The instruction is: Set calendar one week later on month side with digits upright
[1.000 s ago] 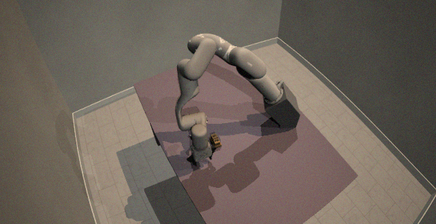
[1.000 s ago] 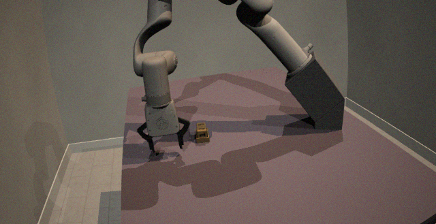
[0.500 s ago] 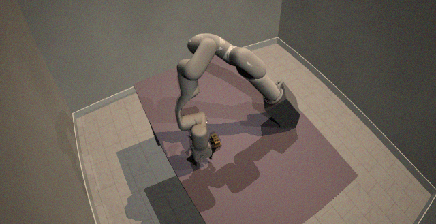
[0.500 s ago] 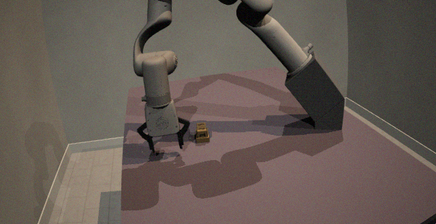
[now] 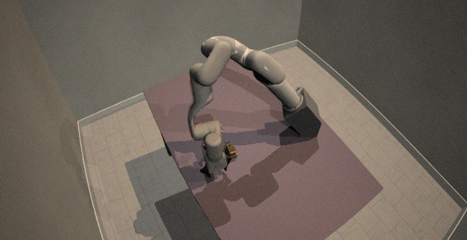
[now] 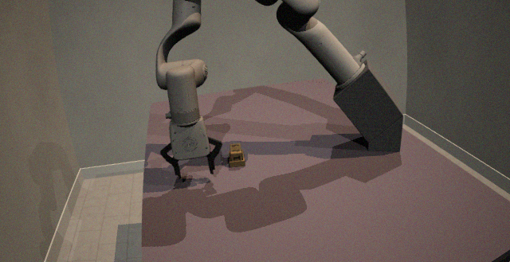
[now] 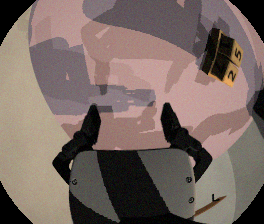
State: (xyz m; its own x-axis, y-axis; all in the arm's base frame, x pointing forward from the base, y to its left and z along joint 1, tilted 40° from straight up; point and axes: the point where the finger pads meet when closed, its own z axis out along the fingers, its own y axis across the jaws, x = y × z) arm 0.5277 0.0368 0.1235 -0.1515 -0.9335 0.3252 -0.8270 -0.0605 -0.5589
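Now: the yellow digit cube 150 mm behind my hand, 80 mm to the right of it and 10 mm below it. The rest, counted from my hand: tray 150 mm behind, 70 mm to the right, 20 mm below.
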